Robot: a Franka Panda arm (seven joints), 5 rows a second.
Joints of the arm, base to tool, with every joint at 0 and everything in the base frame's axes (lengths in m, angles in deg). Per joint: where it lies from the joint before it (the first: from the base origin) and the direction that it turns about. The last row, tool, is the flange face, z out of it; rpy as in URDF.
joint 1: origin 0.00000 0.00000 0.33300 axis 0 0 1
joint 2: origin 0.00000 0.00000 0.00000 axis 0 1 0
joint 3: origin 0.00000 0.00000 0.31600 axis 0 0 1
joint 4: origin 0.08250 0.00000 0.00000 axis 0 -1 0
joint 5: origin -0.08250 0.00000 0.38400 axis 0 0 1
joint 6: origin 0.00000 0.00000 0.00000 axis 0 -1 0
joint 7: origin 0.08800 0.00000 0.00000 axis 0 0 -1
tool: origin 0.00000 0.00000 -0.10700 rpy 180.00 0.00 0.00
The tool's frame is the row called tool.
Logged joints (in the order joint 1, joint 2, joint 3, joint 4, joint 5, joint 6, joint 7), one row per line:
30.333 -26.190 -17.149 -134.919 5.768 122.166 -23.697
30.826 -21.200 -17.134 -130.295 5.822 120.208 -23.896
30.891 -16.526 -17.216 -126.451 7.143 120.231 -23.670
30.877 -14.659 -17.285 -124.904 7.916 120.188 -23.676
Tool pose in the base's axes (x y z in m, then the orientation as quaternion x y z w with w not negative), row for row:
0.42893 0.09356 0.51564 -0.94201 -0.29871 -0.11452 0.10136
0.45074 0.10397 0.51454 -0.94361 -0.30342 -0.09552 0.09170
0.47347 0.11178 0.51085 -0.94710 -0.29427 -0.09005 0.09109
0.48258 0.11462 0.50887 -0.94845 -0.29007 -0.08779 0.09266
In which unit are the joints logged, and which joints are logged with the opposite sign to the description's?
The joints are logged in degrees. Opposite sign: none.
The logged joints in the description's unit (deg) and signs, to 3 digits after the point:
30.333 -26.190 -17.149 -134.919 5.768 122.166 -23.697
30.826 -21.200 -17.134 -130.295 5.822 120.208 -23.896
30.891 -16.526 -17.216 -126.451 7.143 120.231 -23.670
30.877 -14.659 -17.285 -124.904 7.916 120.188 -23.676

